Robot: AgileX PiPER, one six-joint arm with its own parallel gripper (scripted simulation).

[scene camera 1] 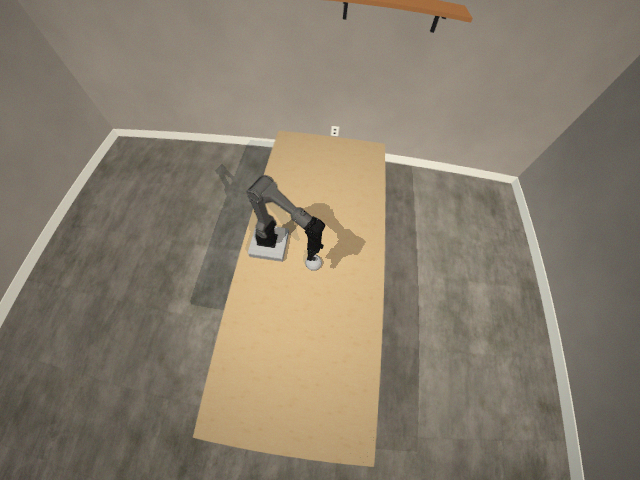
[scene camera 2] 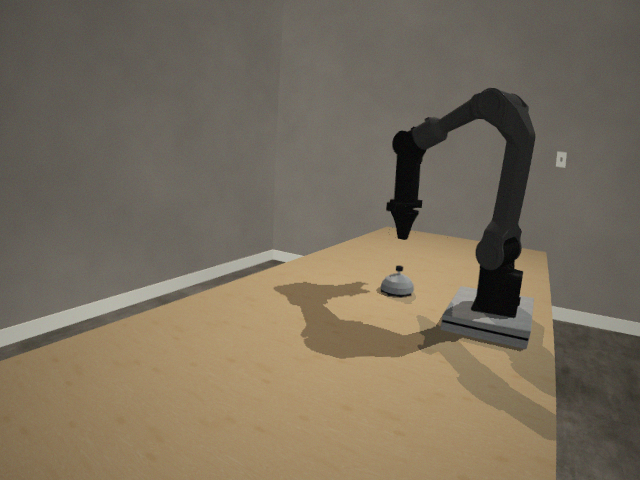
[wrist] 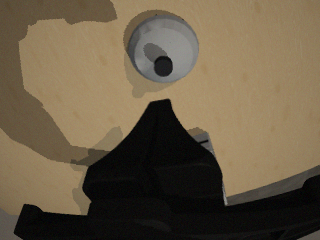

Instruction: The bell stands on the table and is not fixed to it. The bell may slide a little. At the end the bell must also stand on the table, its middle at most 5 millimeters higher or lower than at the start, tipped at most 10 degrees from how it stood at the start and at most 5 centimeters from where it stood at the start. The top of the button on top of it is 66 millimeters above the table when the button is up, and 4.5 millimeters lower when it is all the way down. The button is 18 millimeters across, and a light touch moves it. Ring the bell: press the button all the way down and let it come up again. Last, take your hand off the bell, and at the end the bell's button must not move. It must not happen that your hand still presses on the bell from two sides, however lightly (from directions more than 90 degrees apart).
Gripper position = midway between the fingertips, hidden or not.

In view: the gripper [scene camera 2: 402, 238] and a bell [wrist: 161, 35].
The gripper is seen too in the wrist view [wrist: 162, 112].
